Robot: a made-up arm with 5 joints.
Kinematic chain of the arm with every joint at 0, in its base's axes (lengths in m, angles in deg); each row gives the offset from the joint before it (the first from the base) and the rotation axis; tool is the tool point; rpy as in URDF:
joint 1: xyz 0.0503 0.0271 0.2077 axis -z
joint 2: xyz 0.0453 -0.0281 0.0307 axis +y
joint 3: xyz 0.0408 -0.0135 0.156 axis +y
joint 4: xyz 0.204 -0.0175 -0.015 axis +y
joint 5: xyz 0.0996 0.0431 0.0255 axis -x
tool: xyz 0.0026 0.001 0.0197 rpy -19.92 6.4 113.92
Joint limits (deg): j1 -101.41..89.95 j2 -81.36..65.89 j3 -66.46..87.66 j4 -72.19..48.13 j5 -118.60..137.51
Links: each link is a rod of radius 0.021 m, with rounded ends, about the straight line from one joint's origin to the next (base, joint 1, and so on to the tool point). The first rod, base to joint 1, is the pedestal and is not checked.
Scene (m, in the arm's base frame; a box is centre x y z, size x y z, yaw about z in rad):
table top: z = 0
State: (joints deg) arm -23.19 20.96 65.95 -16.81 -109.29
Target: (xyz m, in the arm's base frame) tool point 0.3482 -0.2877 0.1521
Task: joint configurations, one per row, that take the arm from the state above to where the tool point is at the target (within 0.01 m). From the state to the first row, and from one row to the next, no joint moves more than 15 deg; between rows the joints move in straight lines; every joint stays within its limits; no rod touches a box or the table.
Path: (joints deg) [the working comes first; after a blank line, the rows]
Joints at the target: 41.92 44.64 -4.83 -13.45 -105.88
Straight joint move there: clear.

1: -10.17 25.70 51.79 -16.14 -108.61
2: 2.85 30.43 37.64 -15.47 -107.92
3: 15.88 35.17 23.48 -14.79 -107.24
4: 28.90 39.90 9.33 -14.12 -106.56
5: 41.92 44.64 -4.83 -13.45 -105.88

